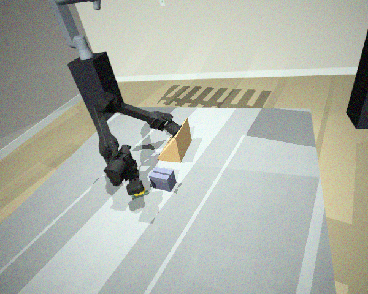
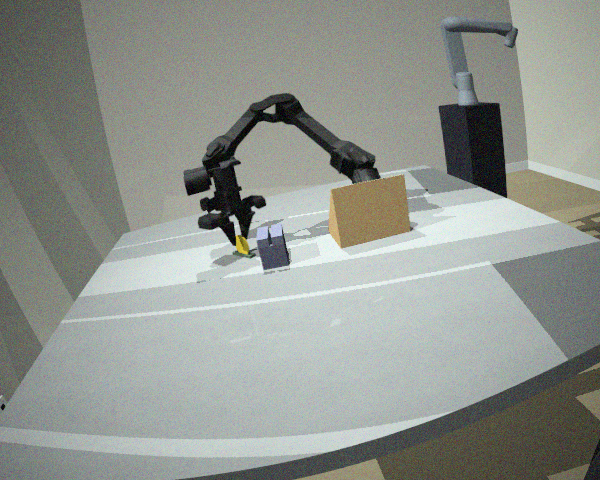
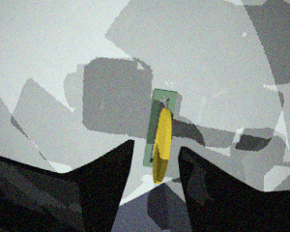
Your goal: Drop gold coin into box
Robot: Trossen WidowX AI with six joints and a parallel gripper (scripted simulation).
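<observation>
My gripper tip is 10 mm above the gold coin.
</observation>
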